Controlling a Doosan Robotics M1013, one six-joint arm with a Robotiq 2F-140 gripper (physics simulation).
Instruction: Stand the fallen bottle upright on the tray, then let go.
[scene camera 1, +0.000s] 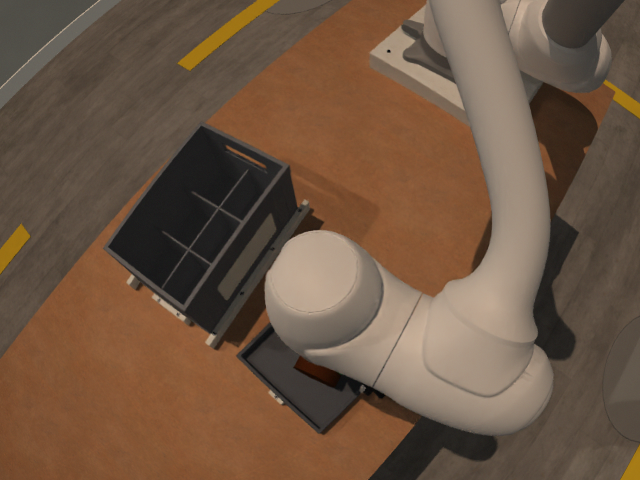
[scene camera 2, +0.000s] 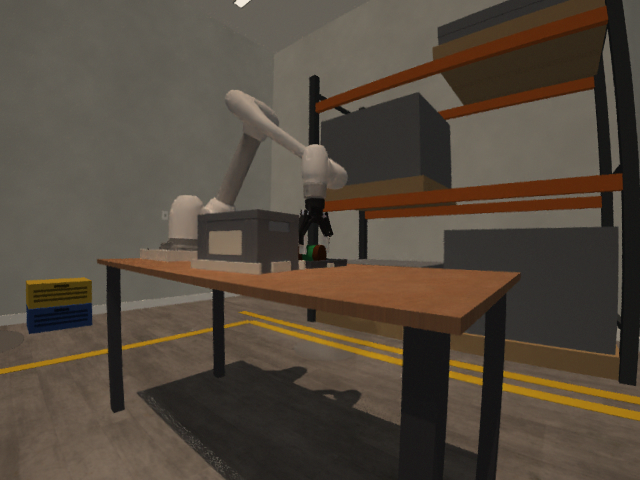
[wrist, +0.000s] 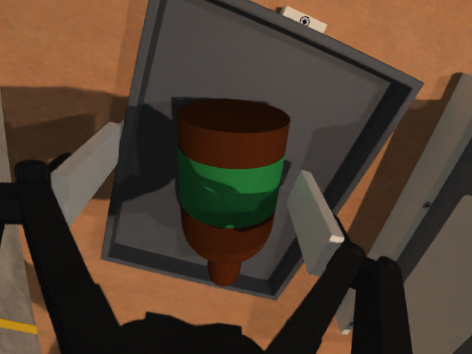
Note:
In view: my gripper (scene camera 2: 314, 253) and a brown bottle (wrist: 231, 152).
My gripper also shows in the wrist view (wrist: 210, 166).

